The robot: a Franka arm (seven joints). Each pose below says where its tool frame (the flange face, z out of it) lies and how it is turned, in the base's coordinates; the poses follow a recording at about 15 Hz.
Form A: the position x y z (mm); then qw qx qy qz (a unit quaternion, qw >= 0).
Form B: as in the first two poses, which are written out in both.
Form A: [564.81 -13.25 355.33 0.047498 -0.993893 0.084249 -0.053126]
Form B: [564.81 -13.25 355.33 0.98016 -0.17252 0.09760 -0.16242 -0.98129 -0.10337]
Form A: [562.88 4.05 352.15 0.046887 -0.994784 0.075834 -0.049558]
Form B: [562.88 4.05 352.15 0.98359 -0.15552 0.09149 -0.14623 -0.98410 -0.10080]
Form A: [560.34 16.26 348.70 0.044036 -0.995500 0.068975 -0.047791]
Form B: [560.34 16.26 348.70 0.98592 -0.14154 0.08908 -0.13312 -0.98661 -0.09427]
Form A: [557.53 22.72 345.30 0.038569 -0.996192 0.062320 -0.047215]
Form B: [557.53 22.72 345.30 0.98777 -0.12781 0.08926 -0.12052 -0.98926 -0.08273]
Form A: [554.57 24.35 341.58 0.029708 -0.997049 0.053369 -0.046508]
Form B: [554.57 24.35 341.58 0.98998 -0.10919 0.08957 -0.10366 -0.99254 -0.06420]
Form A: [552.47 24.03 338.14 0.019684 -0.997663 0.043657 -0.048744]
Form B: [552.47 24.03 338.14 0.99144 -0.08903 0.09554 -0.08519 -0.99541 -0.04353]
